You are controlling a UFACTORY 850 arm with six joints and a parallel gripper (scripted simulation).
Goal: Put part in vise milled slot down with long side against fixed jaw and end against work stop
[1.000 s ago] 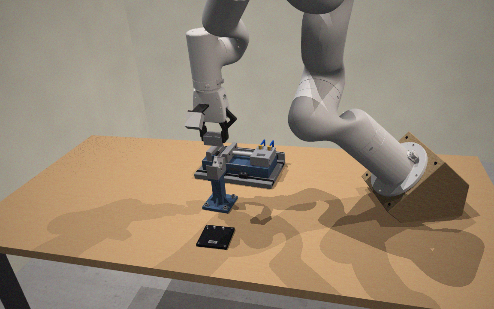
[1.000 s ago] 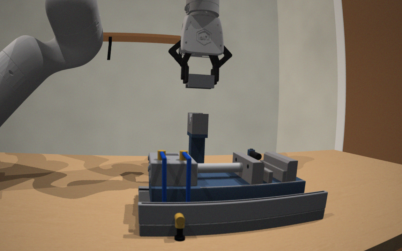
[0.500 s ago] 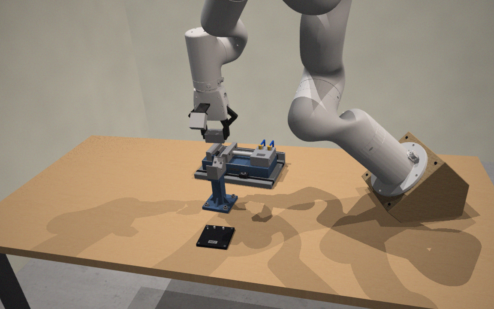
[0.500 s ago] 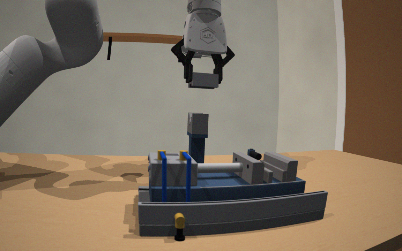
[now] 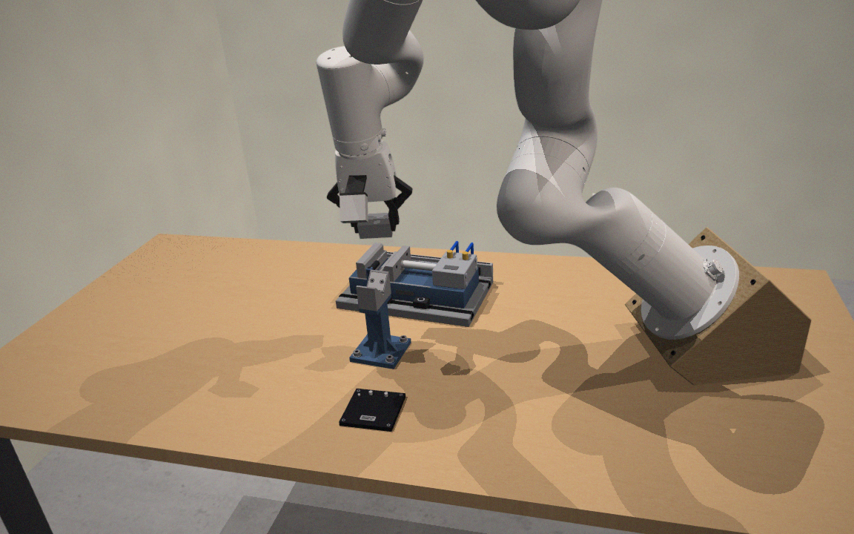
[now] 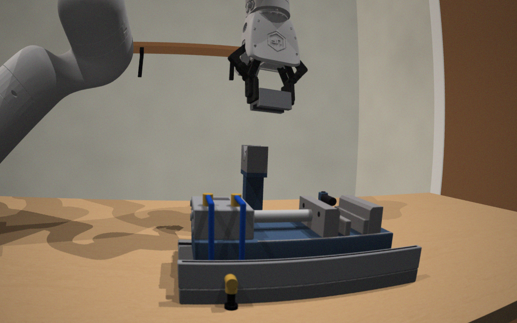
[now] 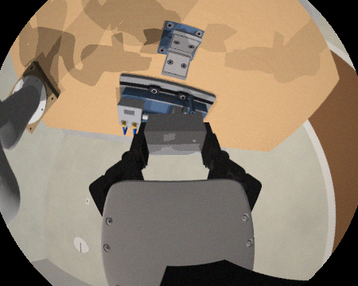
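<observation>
The fixed jaw is 17 cm below my hand, 14 cm to the right of it and 13 cm ahead of it. Round my hand: cylinder rod (17 cm below, 16 cm to the right, 1 cm ahead); work stop (16 cm below, 10 cm to the right, 9 cm ahead); part (2 cm below).
</observation>
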